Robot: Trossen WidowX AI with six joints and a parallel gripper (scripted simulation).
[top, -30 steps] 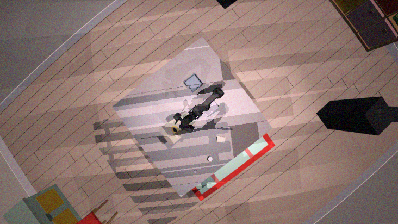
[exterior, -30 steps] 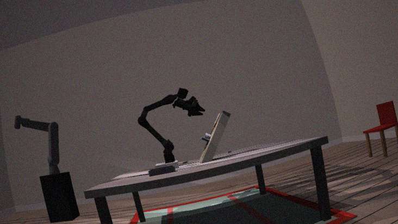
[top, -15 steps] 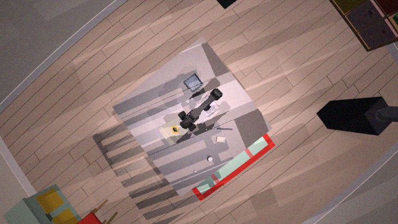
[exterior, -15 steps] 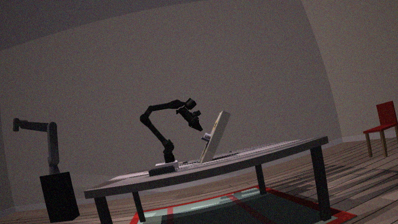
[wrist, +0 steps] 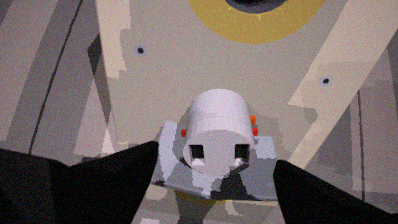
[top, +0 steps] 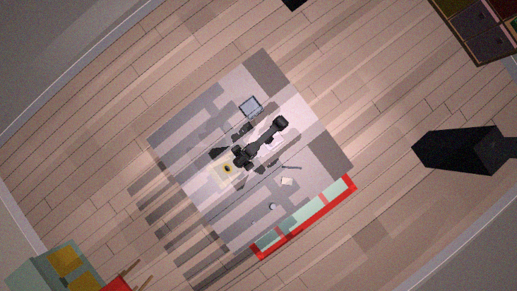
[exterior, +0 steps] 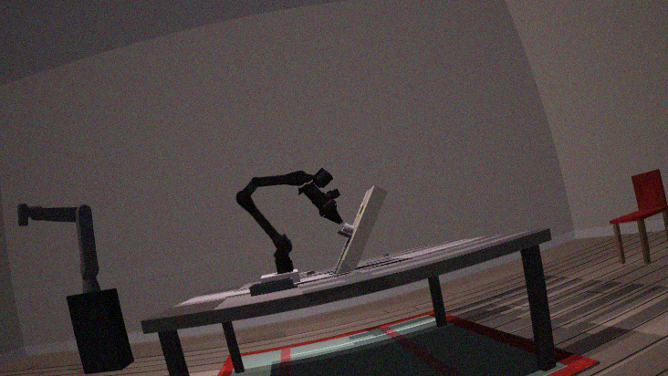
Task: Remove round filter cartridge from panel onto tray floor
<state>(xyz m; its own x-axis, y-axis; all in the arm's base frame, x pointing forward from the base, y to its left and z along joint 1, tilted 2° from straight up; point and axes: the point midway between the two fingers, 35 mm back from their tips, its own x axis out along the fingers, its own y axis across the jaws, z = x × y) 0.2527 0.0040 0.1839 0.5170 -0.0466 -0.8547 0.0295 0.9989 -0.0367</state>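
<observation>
The round grey filter cartridge lies 2 cm ahead of my gripper tip and 3 cm below it. Round my gripper tip: blue-grey square tray 33 cm behind, 28 cm to the right, 19 cm below; then beige service panel 6 cm ahead, 1 cm to the right, 5 cm below; then pale block 17 cm behind, 39 cm to the left, 19 cm below.
</observation>
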